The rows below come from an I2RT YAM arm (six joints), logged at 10 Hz.
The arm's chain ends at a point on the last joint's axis. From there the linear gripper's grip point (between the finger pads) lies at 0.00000 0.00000 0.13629 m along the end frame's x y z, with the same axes.
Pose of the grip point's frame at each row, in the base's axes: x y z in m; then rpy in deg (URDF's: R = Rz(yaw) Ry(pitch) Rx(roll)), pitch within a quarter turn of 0, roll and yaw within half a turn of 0:
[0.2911, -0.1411, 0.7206, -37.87, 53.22, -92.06]
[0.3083, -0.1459, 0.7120, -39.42, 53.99, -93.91]
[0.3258, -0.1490, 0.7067, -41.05, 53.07, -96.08]
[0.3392, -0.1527, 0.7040, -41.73, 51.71, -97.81]
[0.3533, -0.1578, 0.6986, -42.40, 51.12, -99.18]
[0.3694, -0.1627, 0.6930, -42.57, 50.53, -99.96]
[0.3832, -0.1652, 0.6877, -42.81, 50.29, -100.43]
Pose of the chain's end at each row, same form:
[0.2106, -0.0520, 0.6562, -37.87, 53.22, -92.06]
[0.2278, -0.0550, 0.6501, -39.42, 53.99, -93.91]
[0.2455, -0.0578, 0.6449, -41.05, 53.07, -96.08]
[0.2602, -0.0613, 0.6410, -41.73, 51.71, -97.81]
[0.2751, -0.0658, 0.6354, -42.40, 51.12, -99.18]
[0.2920, -0.0704, 0.6292, -42.57, 50.53, -99.96]
[0.3060, -0.0728, 0.6238, -42.81, 50.29, -100.43]

